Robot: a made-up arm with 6 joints.
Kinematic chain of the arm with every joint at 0, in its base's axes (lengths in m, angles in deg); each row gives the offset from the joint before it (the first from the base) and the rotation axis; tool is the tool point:
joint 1: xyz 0 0 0.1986 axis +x
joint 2: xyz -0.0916 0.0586 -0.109 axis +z
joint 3: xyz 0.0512 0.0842 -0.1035 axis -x
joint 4: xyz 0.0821 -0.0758 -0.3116 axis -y
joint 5: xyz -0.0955 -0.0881 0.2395 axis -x
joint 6: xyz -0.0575 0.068 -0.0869 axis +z
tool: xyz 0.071 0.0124 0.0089
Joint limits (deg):
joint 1: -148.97..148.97
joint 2: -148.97..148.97
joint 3: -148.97..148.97
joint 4: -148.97..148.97
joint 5: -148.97..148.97
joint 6: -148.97..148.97
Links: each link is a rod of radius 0.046 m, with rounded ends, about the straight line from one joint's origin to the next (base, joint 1, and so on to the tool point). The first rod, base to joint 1, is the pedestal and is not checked.
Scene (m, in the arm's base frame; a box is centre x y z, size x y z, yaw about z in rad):
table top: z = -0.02
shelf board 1: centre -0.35 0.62 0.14 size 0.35 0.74 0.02 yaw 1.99
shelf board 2: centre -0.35 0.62 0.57 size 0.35 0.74 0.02 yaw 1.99
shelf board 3: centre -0.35 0.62 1 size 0.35 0.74 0.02 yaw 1.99
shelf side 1: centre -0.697 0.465 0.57 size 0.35 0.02 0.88 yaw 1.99
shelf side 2: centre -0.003 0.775 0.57 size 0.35 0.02 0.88 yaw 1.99
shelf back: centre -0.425 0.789 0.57 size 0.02 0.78 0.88 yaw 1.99
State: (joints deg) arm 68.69 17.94 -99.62 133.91 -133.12 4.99
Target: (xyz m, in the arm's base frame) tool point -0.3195 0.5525 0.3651
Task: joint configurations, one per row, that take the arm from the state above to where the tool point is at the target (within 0.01 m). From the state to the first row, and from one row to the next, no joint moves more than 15 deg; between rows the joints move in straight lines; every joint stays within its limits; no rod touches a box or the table.
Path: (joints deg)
1: 66.85 11.71 -110.61 125.21 -128.49 0.68
2: 65.00 5.48 -121.60 116.51 -123.86 -3.62
3: 61.92 3.07 -125.98 102.93 -118.55 -5.64
4: 58.84 0.66 -130.37 89.36 -113.25 -7.65
5: 55.76 -1.75 -134.75 75.79 -107.94 -9.67
6: 52.68 -4.16 -139.13 62.21 -102.63 -11.69
7: 49.60 -6.57 -143.52 48.64 -97.33 -13.70
8: 47.34 -3.94 -130.68 60.46 -105.77 -10.80
9: 45.09 -1.31 -117.84 72.29 -114.20 -7.89
10: 42.84 1.32 -105.01 84.11 -122.64 -4.98

